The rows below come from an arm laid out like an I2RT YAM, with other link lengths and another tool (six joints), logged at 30 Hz.
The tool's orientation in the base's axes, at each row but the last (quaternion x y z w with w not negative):
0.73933, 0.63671, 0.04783, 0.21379
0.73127, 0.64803, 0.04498, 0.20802
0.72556, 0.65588, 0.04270, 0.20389
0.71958, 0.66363, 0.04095, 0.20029
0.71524, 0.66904, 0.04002, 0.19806
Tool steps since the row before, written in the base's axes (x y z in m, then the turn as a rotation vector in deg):
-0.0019, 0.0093, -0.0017, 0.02, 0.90, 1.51
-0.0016, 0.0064, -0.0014, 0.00, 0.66, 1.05
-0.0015, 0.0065, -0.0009, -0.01, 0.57, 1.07
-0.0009, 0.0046, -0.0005, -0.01, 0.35, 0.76
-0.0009, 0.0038, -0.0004, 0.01, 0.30, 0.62
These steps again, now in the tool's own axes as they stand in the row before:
0.0089, -0.0033, -0.0015, 0.57, 0.50, -1.59
0.0062, -0.0025, -0.0008, 0.42, 0.33, -1.12
0.0063, -0.0021, -0.0012, 0.33, 0.33, -1.12
0.0045, -0.0012, -0.0009, 0.18, 0.24, -0.78
0.0037, -0.0011, -0.0008, 0.16, 0.21, -0.64

